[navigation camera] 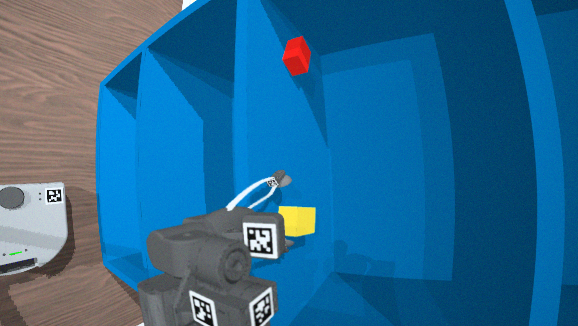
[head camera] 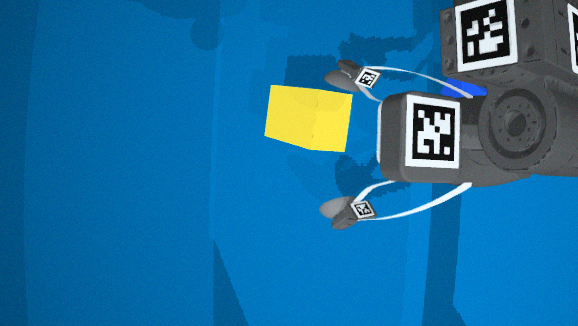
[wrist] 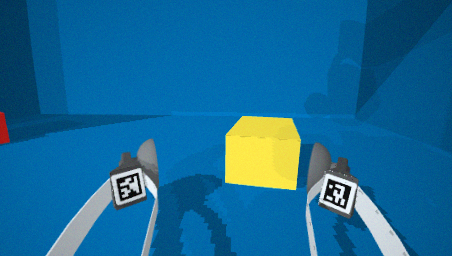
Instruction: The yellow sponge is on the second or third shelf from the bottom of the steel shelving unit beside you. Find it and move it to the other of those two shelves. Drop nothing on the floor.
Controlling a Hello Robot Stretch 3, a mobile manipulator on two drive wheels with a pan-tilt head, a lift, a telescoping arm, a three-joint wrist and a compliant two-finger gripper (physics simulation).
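Observation:
The yellow sponge is a block resting on a blue shelf board, which looks like the third from the bottom. My gripper is open and empty, low over the same board. The sponge is just ahead of the fingertips and between their lines. In the wrist view it sits right of centre, nearer the right finger, with a small gap to it. In the navigation view the wrist hides part of the sponge's near side and most of one finger.
A red block stands on the same board, toward its far end in the navigation view. A lower shelf board lies beneath. An upper board's edge stands above. The side wall is near the sponge. The robot base stands on the wooden floor.

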